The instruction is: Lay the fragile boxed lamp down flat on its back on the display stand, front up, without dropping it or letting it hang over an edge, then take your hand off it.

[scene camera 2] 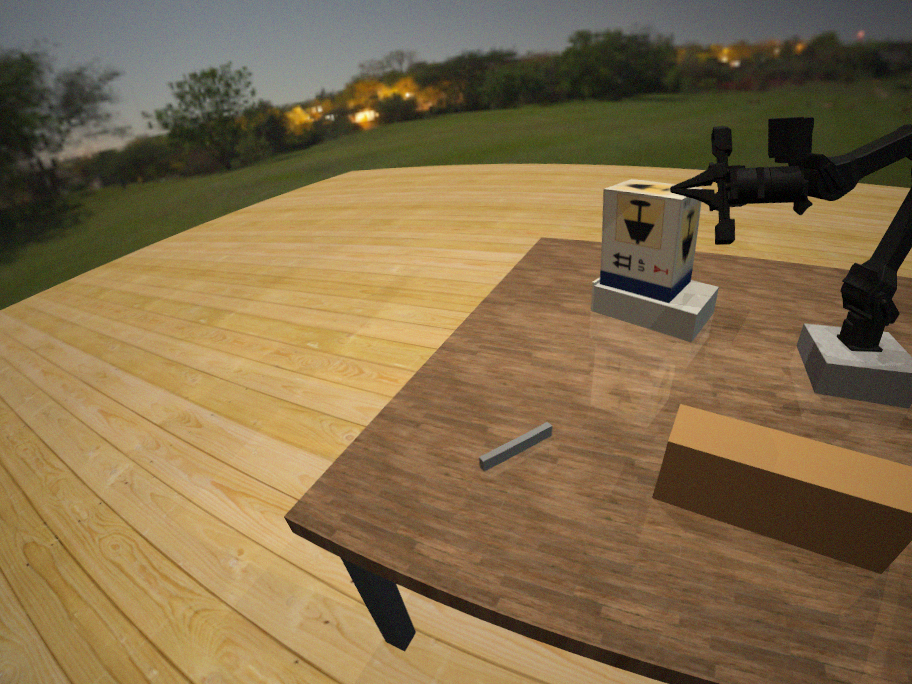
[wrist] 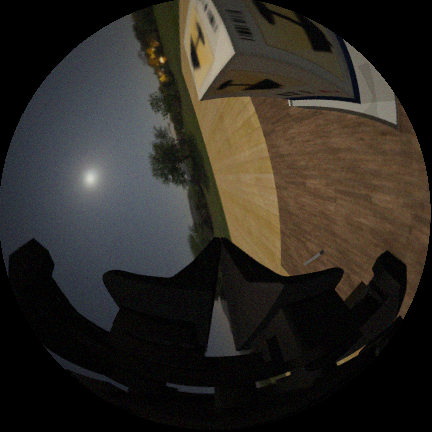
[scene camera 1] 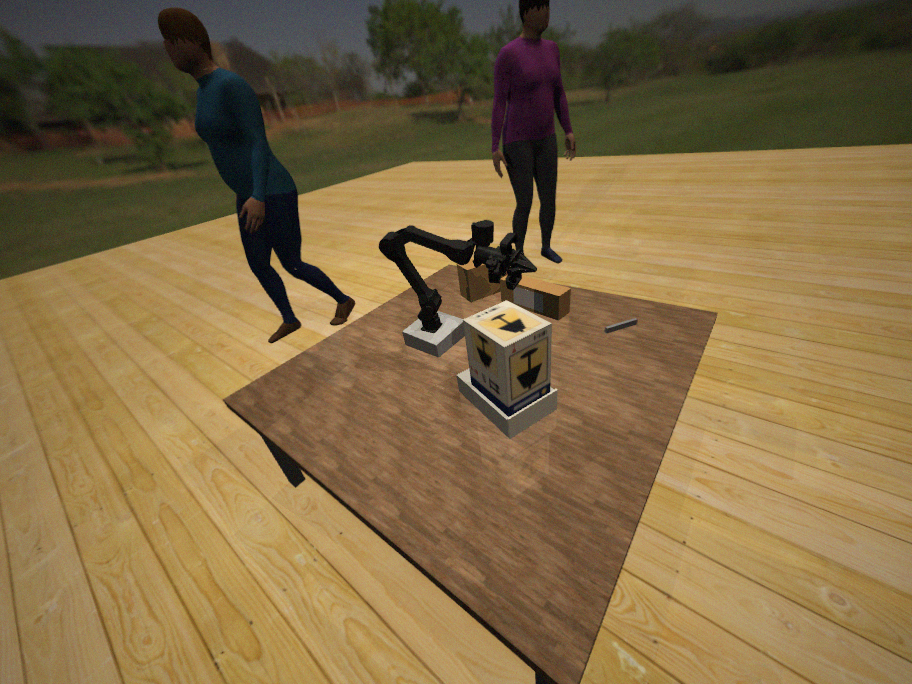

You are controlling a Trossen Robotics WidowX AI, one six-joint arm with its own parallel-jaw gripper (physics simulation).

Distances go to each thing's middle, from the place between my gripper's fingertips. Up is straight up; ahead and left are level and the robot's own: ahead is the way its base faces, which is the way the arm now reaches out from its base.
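Scene:
You'd find my hand 220 mm to the left of the stand [scene camera 2: 683,318] and 30 mm past it, and it's 300 mm above the stand. There's also a small grey bar [scene camera 2: 544,431], and that bar is far to the left of my hand, a good way ahead of it and well below it.

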